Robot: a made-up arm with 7 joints. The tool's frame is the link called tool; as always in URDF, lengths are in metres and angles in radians. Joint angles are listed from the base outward.
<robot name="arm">
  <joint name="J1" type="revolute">
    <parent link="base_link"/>
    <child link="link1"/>
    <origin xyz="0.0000 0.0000 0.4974" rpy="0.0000 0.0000 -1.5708"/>
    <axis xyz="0 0 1"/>
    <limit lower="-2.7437" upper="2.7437"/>
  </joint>
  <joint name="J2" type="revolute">
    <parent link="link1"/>
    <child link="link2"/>
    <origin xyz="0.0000 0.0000 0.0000" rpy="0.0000 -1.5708 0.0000"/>
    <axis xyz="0 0 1"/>
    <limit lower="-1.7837" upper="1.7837"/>
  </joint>
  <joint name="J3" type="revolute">
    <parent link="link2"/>
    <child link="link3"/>
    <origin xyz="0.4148 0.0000 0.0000" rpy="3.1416 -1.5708 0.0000"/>
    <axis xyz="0 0 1"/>
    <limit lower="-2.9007" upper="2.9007"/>
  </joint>
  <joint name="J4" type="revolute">
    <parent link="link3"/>
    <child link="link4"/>
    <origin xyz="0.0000 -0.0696 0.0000" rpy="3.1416 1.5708 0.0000"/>
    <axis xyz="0 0 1"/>
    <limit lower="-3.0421" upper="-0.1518"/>
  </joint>
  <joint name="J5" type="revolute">
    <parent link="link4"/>
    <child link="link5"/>
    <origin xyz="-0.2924 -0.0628 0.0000" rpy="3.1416 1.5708 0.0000"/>
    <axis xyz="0 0 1"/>
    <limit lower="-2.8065" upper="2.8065"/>
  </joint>
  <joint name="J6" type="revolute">
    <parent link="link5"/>
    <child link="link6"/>
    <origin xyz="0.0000 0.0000 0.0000" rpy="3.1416 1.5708 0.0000"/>
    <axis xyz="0 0 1"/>
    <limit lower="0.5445" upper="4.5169"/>
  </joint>
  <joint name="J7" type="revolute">
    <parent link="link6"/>
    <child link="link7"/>
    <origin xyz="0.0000 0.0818 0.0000" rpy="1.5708 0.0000 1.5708"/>
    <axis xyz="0 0 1"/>
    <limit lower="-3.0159" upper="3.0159"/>
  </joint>
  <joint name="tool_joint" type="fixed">
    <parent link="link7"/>
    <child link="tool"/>
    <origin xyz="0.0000 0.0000 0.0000"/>
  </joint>
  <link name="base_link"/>
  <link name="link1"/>
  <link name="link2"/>
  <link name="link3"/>
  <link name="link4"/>
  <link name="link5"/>
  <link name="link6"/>
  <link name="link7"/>
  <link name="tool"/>
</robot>
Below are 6 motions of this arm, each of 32 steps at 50 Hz.
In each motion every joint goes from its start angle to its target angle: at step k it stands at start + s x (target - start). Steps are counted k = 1, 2, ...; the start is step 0. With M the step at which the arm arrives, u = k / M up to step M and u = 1 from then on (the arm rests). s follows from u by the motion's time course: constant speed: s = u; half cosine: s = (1 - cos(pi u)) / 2; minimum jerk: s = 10 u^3 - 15 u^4 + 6 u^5.
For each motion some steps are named. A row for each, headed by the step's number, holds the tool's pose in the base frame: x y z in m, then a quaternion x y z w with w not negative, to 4 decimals.
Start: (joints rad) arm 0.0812 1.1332 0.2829 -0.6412 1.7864 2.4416 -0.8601
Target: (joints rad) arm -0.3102 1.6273 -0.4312 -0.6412 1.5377 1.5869 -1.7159
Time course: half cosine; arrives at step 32
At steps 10, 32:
10: 0.7719 -0.0253 0.5030 -0.7014 0.0078 -0.4287 0.5693
32: 0.6720 -0.3233 0.2350 -0.7946 -0.3056 -0.3138 0.4205

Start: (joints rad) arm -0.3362 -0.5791 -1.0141 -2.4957 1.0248 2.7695 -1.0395
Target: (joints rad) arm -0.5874 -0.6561 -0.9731 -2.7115 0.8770 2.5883 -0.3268
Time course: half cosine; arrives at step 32
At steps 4, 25, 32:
4: -0.1225 -0.3026 0.7484 -0.6743 0.5234 -0.5170 0.0633
25: -0.1491 -0.2485 0.7042 -0.5129 0.6977 -0.4275 0.2596
32: -0.1511 -0.2404 0.6984 -0.4872 0.7171 -0.4102 0.2832

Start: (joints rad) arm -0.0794 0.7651 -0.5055 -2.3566 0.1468 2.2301 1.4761
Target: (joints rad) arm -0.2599 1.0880 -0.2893 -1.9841 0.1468 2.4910 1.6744
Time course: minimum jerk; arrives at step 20
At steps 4, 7, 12, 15, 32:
4: 0.4073 -0.2359 0.4250 0.4060 -0.8238 -0.2673 0.2915
7: 0.4260 -0.2431 0.4061 0.4065 -0.8326 -0.2425 0.2876
12: 0.4663 -0.2585 0.3539 0.4043 -0.8553 -0.1882 0.2639
15: 0.4818 -0.2646 0.3274 0.4003 -0.8670 -0.1664 0.2458
32: 0.4884 -0.2674 0.3144 0.3974 -0.8729 -0.1567 0.2357

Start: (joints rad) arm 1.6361 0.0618 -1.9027 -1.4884 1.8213 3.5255 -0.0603
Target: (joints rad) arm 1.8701 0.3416 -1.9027 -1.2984 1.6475 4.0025 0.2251
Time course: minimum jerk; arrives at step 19
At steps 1, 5, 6, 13, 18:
1: 0.2940 -0.1268 0.9877 -0.2646 0.6464 -0.6123 0.3704
5: 0.2904 -0.0993 0.9990 -0.2504 0.6369 -0.6285 0.3695
6: 0.2877 -0.0833 1.0050 -0.2416 0.6310 -0.6377 0.3699
13: 0.2402 0.0715 1.0428 -0.1351 0.5562 -0.7132 0.4047
18: 0.2189 0.1160 1.0468 -0.0973 0.5289 -0.7282 0.4249

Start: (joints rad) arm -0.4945 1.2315 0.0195 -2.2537 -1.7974 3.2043 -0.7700
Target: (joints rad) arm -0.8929 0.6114 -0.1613 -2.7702 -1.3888 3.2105 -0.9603
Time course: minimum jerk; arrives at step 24
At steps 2, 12, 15, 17, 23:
2: 0.3563 -0.0958 0.2870 -0.5026 -0.8452 -0.0311 0.1790
12: 0.3091 -0.1777 0.3963 -0.6516 -0.7445 -0.0085 0.1451
15: 0.2746 -0.2017 0.4426 -0.7162 -0.6857 -0.0027 0.1298
17: 0.2533 -0.2104 0.4666 -0.7499 -0.6504 -0.0011 0.1213
23: 0.2256 -0.2167 0.4944 -0.7893 -0.6039 -0.0006 0.1108

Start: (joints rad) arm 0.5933 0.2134 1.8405 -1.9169 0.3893 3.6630 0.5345
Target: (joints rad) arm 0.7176 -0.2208 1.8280 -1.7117 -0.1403 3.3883 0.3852
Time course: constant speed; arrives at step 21
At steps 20, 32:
20: -0.3771 0.1303 0.9810 -0.2177 -0.6543 -0.1689 0.7043
32: -0.3868 0.1197 0.9790 -0.1985 -0.6645 -0.1826 0.6969

